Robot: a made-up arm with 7 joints.
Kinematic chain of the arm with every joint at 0, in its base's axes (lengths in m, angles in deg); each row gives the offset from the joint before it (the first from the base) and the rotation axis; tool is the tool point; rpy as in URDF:
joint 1: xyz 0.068 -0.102 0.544 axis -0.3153 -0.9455 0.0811
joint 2: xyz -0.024 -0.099 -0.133 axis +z
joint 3: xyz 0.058 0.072 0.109 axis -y
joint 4: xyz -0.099 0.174 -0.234 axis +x
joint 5: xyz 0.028 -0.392 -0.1 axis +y
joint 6: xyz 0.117 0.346 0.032 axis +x
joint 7: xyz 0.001 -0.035 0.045 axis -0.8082 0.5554 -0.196
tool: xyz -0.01 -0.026 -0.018 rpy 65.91 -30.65 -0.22
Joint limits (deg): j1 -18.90..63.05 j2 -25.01..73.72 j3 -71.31..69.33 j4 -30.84..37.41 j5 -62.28..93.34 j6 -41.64..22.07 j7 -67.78..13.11
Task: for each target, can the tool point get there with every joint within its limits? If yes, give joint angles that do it. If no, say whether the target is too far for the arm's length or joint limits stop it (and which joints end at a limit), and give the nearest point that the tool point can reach.
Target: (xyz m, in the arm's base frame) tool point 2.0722 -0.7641 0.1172
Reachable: no: too far | nearest point 0.6326 -0.1819 0.4223 | short by 1.583 m
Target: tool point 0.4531 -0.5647 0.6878
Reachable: no: joint limits stop it (at a limit: joint 2, joint 3, joint 4, joint 5, joint 7) | nearest point 0.4394 -0.3123 0.6473 | short by 0.256 m
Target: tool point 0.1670 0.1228 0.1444
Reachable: yes | joints -9.57 27.76 32.43 12.06 67.34 10.11 -20.83
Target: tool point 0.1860 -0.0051 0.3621
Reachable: yes | joints 44.54 49.79 31.46 -21.32 -10.99 -13.65 -7.88
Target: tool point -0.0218 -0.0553 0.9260
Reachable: no: joint limits stop it (at a limit: joint 1, joint 3, joint 4, joint 5, joint 6, joint 7) | nearest point -0.1078 -0.0298 0.6378 | short by 0.302 m
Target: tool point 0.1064 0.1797 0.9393
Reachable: no: joint limits stop it (at a limit: joint 1, joint 3, joint 4, joint 6, joint 7) | nearest point 0.3364 0.0869 0.7868 | short by 0.291 m
